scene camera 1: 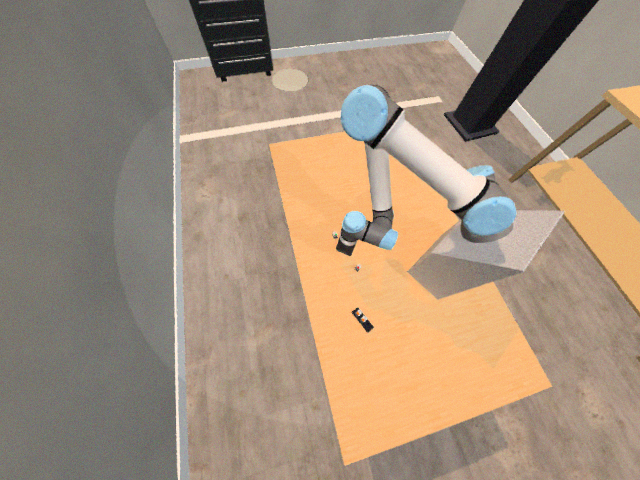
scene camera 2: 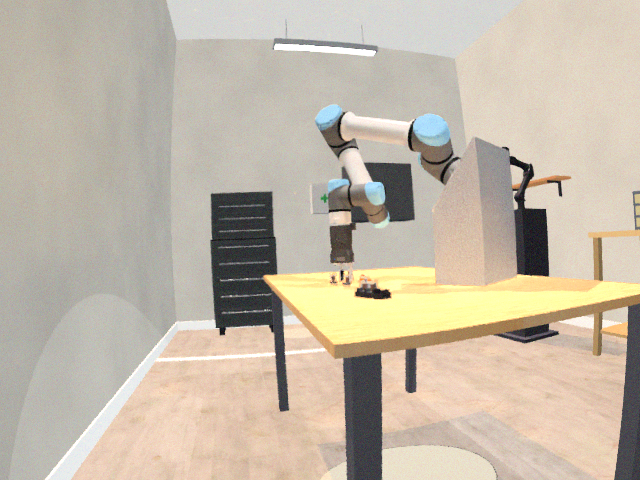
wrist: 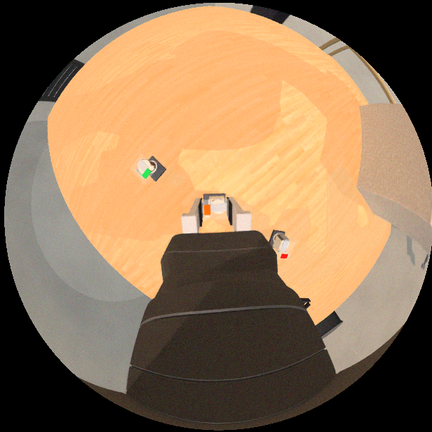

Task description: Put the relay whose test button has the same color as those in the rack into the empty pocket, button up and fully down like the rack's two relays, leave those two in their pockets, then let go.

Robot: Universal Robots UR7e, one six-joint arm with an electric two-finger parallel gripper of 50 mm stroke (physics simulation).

Scene:
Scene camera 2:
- gripper: 346, 280
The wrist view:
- gripper: 214, 205
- orange-button relay: 216, 205

